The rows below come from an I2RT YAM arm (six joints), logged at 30 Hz.
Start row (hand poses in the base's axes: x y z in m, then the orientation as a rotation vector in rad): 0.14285, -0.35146, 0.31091, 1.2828, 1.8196, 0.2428
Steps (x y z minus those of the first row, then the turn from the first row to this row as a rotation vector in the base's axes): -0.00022, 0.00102, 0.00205, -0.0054, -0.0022, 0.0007; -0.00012, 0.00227, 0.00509, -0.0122, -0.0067, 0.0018; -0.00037, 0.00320, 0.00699, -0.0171, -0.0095, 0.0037; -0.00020, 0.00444, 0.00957, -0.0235, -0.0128, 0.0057; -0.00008, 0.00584, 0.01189, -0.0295, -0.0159, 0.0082; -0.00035, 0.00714, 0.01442, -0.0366, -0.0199, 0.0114; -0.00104, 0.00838, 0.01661, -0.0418, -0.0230, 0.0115; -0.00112, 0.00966, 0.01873, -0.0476, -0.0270, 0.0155; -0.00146, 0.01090, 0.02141, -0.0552, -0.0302, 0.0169; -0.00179, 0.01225, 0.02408, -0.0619, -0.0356, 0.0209; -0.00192, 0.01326, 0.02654, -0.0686, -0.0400, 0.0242; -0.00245, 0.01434, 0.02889, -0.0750, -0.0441, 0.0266; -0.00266, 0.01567, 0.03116, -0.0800, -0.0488, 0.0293; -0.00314, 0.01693, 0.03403, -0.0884, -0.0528, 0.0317; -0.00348, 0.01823, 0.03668, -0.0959, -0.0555, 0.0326; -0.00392, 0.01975, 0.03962, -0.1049, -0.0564, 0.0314
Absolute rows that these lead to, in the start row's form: 0.14263, -0.35044, 0.31296, 1.2777, 1.8177, 0.2394; 0.14273, -0.34919, 0.31600, 1.2705, 1.8140, 0.2364; 0.14248, -0.34826, 0.31790, 1.2645, 1.8125, 0.2345; 0.14265, -0.34702, 0.32048, 1.2573, 1.8104, 0.2316; 0.14277, -0.34562, 0.32280, 1.2499, 1.8089, 0.2292; 0.14250, -0.34432, 0.32533, 1.2408, 1.8070, 0.2267; 0.14181, -0.34308, 0.32752, 1.2361, 1.8039, 0.2238; 0.14173, -0.34180, 0.32964, 1.2273, 1.8026, 0.2230; 0.14139, -0.34056, 0.33232, 1.2198, 1.8001, 0.2186; 0.14106, -0.33921, 0.33499, 1.2099, 1.7974, 0.2178; 0.14093, -0.33820, 0.33745, 1.2009, 1.7952, 0.2160; 0.14040, -0.33712, 0.33980, 1.1931, 1.7926, 0.2138; 0.14019, -0.33579, 0.34207, 1.1857, 1.7899, 0.2134; 0.13971, -0.33453, 0.34494, 1.1766, 1.7871, 0.2093; 0.13937, -0.33323, 0.34759, 1.1697, 1.7846, 0.2045; 0.13893, -0.33171, 0.35053, 1.1643, 1.7820, 0.1961
